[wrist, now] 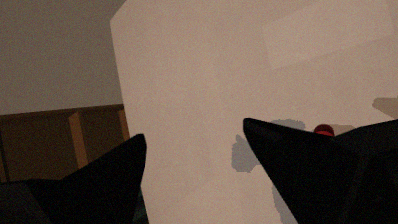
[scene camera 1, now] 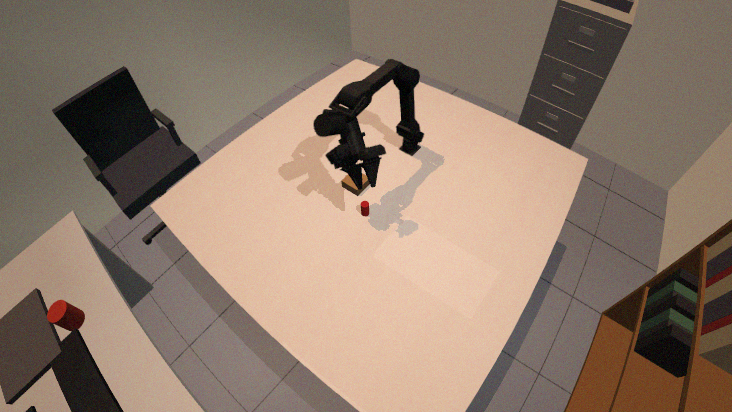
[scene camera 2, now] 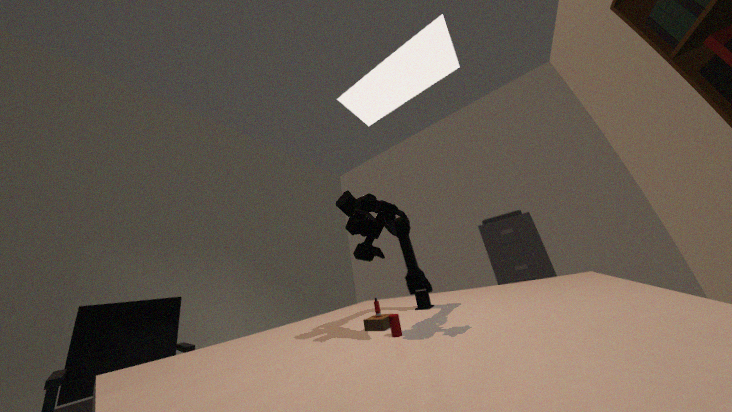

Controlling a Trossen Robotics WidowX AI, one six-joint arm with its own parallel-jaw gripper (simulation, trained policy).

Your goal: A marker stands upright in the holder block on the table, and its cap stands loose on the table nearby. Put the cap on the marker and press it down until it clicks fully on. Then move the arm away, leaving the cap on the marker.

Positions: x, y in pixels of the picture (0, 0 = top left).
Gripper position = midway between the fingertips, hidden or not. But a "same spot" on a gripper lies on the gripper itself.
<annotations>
my gripper: wrist 195, 132; scene camera 1; scene camera 2
same spot on my gripper: (scene camera 1: 371, 165) = (scene camera 2: 388, 222)
</annotations>
